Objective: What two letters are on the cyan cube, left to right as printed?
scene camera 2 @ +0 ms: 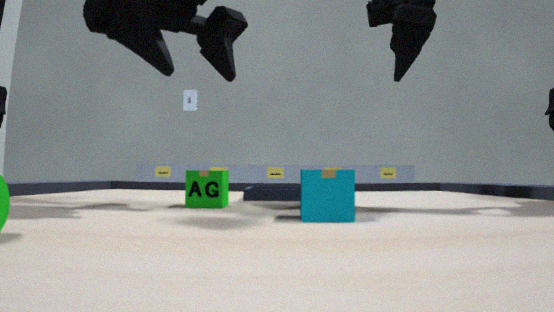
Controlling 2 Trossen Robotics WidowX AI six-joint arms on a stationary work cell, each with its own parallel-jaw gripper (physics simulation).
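Places are measured from the left arm's base along level axes (x up, y left, z back), in metres.
Pixels of known places: left gripper, between the fingertips: (204, 76); right gripper, between the fingertips: (397, 78).
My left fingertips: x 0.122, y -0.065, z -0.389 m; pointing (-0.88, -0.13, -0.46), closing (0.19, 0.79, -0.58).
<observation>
Ahead of a thing's pixels: the offset from my left fingertips to its top centre. "pt": to the spot under its first point.
A cyan cube @[dx -0.096, dy -0.021, dz -0.121 m] (328, 196) stands upright on the table right of centre. Its front face is plain, with a small tan patch at the top edge, and no letters show on it. Its other sides are hidden. My left gripper (200, 75) is open and empty, high above the table at the upper left, with its two fingertips apart. My right gripper (399, 75) hangs high at the upper right, above and to the right of the cyan cube. One of its fingers shows clearly, pointing down; it is open and holds nothing visible.
A green cube @[dx -0.096, dy +0.077, dz +0.010 m] (206, 189) with the black letters AG stands left of the cyan cube, farther back. A dark flat block @[dx -0.123, dy +0.224, dz -0.084 m] (270, 193) lies behind them. Part of a round green object @[pt dx -0.122, dy -0.128, dz +0.100 m] (2, 204) shows at the left edge. A low dark border (150, 186) runs along the back.
</observation>
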